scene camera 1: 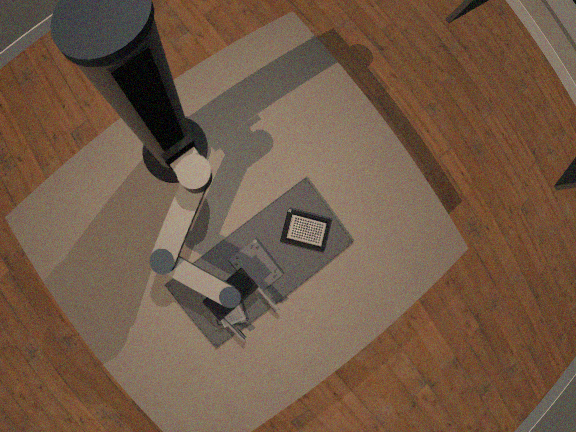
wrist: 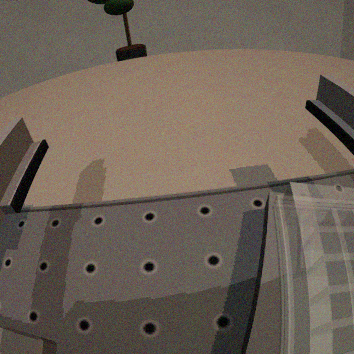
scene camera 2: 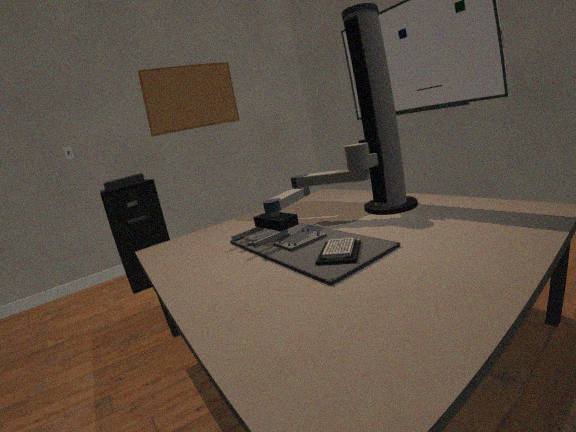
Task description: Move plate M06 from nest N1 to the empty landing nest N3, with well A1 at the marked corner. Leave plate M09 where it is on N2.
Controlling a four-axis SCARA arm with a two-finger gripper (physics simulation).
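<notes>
A clear plate (scene camera 1: 235, 317) (scene camera 2: 262, 236) (wrist: 322, 280) lies at the lower-left end of the grey board in scene camera 1, partly hidden by the arm. My gripper (scene camera 1: 250, 315) (wrist: 179, 99) is wide open and empty, above that end. In the wrist view the plate lies to the right of centre, and bare board shows between the fingers. The middle nest (scene camera 1: 245, 257) (scene camera 2: 300, 238) is a light grey base with small pegs and carries no plate. A white plate (scene camera 1: 308, 230) (scene camera 2: 340, 246) sits in a black nest (scene camera 1: 302, 246) at the other end. Plate labels cannot be read.
The grey board (scene camera 1: 315, 197) (scene camera 2: 370, 245) (wrist: 120, 245) has rows of holes and lies on the beige table (scene camera 1: 350, 130) (scene camera 2: 350, 325) (wrist: 175, 100). The arm's tall column (scene camera 1: 125, 95) (scene camera 2: 382, 110) stands behind the board. Shadows cross the board and table.
</notes>
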